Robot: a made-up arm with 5 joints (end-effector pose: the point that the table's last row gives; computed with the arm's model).
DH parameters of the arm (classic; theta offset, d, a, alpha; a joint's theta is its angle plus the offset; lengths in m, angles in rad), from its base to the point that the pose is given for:
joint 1: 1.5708 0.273 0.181 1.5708
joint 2: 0 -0.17 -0.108 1.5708
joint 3: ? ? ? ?
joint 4: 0 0.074 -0.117 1.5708
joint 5: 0.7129 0 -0.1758 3.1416
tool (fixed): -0.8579 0.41 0 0
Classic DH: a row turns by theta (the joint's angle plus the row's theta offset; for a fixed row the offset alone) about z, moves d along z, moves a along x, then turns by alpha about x.
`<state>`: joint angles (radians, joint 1 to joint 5).
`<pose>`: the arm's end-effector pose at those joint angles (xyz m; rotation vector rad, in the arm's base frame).
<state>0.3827 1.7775 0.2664 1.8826 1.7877</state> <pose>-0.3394 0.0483 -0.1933 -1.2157 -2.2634 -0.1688</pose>
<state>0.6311 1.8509 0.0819 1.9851 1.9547</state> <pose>-0.3044 0.0677 -0.1981 -0.6935 -2.4043 -0.4706</pose>
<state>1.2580 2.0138 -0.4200 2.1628 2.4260</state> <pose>-0.2963 0.1347 -0.0925 0.6477 -2.1746 -1.1749</pose>
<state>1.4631 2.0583 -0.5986 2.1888 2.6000</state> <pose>-0.3069 0.1394 -0.0241 1.0238 -1.9456 -1.4000</pose>
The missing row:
joint 3: 0 -0.208 0.03 -1.5708
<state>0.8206 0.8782 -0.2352 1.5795 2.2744</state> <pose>0.2085 -0.2430 0.0803 -0.0486 2.4584 -0.3649</pose>
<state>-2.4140 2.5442 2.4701 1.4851 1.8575</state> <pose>0.1976 0.3606 0.1587 -0.9620 -0.8692 -1.2818</pose>
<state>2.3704 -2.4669 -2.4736 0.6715 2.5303</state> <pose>-0.2294 -0.4236 -0.2244 -1.1292 -2.4863 -0.0413</pose>
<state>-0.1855 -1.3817 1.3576 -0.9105 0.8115</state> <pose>0.2142 0.7115 0.3289 1.9652 1.1168 2.1523</pose>
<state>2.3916 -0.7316 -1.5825 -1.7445 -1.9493</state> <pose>0.1375 -0.7866 0.4185 1.3043 1.0988 0.3678</pose>
